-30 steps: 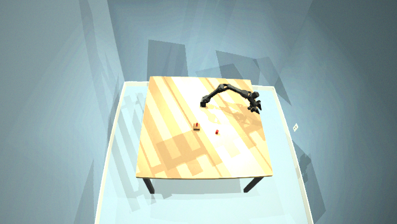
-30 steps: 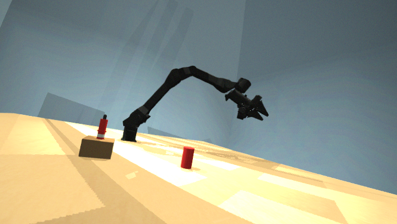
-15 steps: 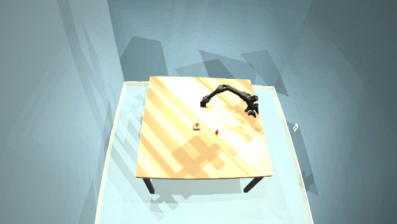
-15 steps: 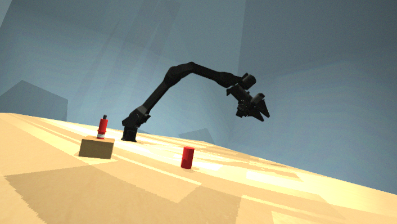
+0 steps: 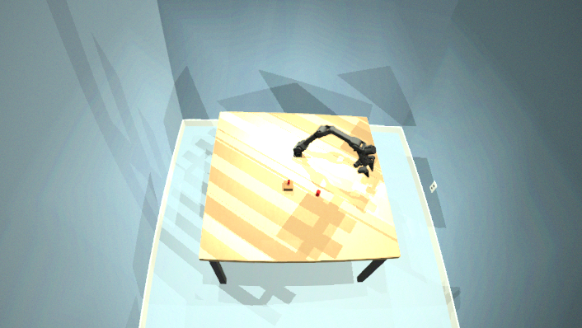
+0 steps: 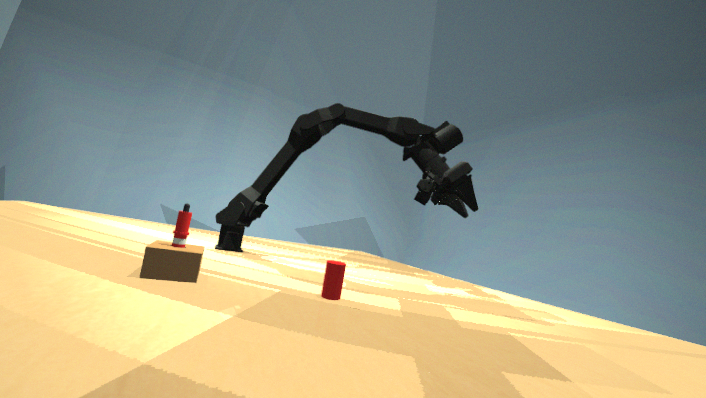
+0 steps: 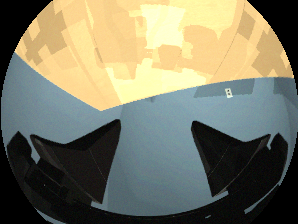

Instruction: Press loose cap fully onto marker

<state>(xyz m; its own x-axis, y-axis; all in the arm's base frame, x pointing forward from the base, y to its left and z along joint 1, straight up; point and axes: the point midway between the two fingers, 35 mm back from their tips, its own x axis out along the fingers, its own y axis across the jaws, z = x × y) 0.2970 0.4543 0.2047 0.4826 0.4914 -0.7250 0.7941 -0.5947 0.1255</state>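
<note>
Now: gripper tip 350 mm to the left of the red cap, 150 mm above it and 60 mm short of it. Also, from my gripper tip: brown holder block 550 mm to the right, 160 mm below, 10 mm behind.
</note>
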